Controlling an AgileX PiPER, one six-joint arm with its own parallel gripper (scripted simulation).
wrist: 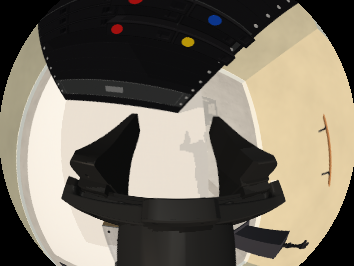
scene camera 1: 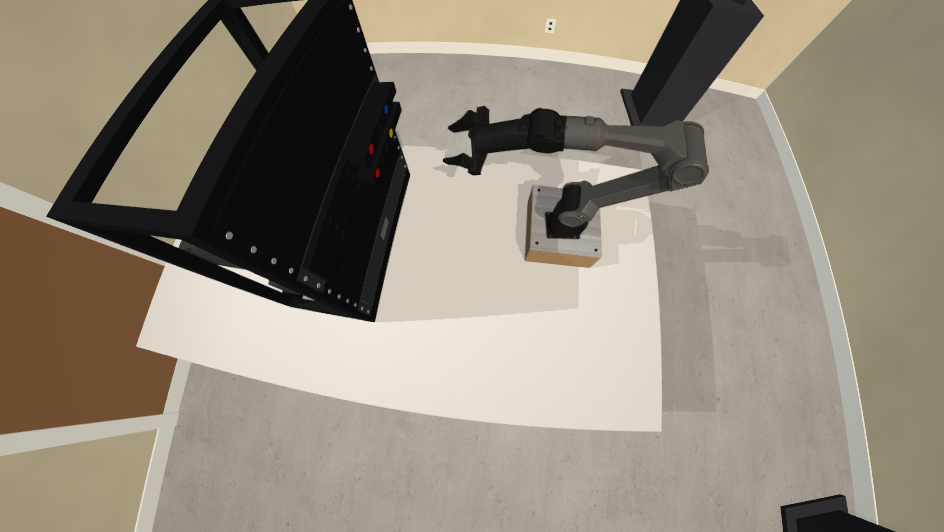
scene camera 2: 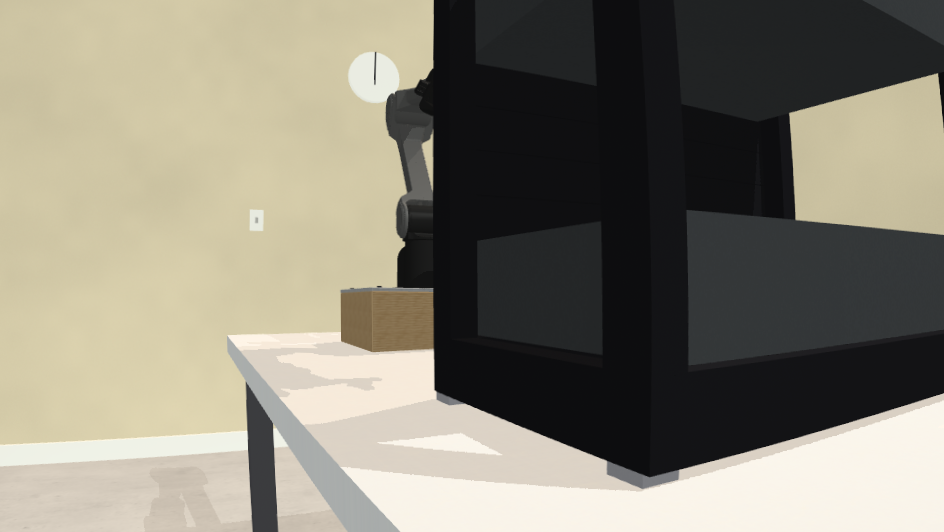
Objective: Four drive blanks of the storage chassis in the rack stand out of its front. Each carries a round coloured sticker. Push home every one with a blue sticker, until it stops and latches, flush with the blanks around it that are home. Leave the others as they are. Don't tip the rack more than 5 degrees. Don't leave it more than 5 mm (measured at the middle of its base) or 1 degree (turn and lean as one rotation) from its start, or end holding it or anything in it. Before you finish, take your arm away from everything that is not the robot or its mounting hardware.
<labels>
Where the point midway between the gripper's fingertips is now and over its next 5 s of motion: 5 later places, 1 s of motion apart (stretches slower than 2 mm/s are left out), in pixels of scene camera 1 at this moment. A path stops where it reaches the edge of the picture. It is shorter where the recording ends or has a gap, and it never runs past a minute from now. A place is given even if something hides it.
The gripper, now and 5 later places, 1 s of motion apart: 448, 145; 464, 100; 473, 132; 473, 137; 453, 142; 414, 152
</labels>
